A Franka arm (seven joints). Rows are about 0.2 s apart.
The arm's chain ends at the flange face. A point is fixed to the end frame.
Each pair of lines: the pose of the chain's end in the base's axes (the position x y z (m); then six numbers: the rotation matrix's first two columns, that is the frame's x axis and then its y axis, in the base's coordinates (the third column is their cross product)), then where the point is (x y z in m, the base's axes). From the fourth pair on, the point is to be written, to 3 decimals.
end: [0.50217, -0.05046, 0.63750, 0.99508, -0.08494, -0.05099, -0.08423, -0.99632, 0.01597]
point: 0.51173 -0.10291 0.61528
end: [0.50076, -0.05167, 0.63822, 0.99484, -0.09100, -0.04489, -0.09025, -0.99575, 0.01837]
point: 0.51014 -0.10424 0.61621
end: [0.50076, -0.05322, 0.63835, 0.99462, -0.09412, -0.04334, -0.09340, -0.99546, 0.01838]
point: 0.51001 -0.10583 0.61636
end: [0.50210, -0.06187, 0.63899, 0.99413, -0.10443, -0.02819, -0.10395, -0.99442, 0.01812]
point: 0.511 -0.115 0.617
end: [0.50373, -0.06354, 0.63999, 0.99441, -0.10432, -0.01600, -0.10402, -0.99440, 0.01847]
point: 0.513 -0.116 0.618
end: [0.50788, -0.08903, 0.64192, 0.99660, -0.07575, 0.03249, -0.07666, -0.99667, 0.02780]
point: 0.520 -0.142 0.622
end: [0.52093, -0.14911, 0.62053, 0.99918, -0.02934, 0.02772, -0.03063, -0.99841, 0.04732]
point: 0.535 -0.202 0.601
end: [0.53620, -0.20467, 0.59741, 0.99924, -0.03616, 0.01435, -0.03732, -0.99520, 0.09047]
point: 0.550 -0.258 0.580
